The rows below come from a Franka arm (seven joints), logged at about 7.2 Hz.
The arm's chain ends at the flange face. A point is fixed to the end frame.
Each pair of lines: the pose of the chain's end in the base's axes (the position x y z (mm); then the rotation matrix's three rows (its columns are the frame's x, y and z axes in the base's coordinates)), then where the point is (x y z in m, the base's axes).
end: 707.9, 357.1, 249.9; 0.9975, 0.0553, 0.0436; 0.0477, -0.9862, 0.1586; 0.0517, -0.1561, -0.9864
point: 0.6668 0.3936 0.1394
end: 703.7, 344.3, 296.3; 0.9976, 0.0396, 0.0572; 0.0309, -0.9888, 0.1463; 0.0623, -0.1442, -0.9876
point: 0.6644 0.3802 0.1849
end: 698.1, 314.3, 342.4; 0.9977, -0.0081, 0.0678; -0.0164, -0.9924, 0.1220; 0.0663, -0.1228, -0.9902
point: 0.6610 0.3497 0.2301
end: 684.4, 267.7, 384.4; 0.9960, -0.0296, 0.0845; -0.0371, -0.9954, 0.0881; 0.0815, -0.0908, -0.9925
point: 0.6498 0.3002 0.2705
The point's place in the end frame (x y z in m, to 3 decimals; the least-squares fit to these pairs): -0.045 -0.021 0.113
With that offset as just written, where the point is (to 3 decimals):
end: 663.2, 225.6, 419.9; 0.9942, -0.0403, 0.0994; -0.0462, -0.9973, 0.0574; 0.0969, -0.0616, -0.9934
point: 0.631 0.255 0.305
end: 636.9, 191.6, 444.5; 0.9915, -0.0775, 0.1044; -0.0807, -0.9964, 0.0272; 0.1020, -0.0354, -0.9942
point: 0.606 0.219 0.328
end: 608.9, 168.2, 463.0; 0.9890, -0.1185, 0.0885; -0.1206, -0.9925, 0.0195; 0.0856, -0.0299, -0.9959
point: 0.577 0.197 0.347
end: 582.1, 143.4, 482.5; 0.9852, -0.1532, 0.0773; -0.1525, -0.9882, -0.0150; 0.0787, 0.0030, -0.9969
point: 0.550 0.169 0.366
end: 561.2, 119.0, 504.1; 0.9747, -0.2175, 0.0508; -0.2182, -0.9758, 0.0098; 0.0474, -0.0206, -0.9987
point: 0.528 0.150 0.390
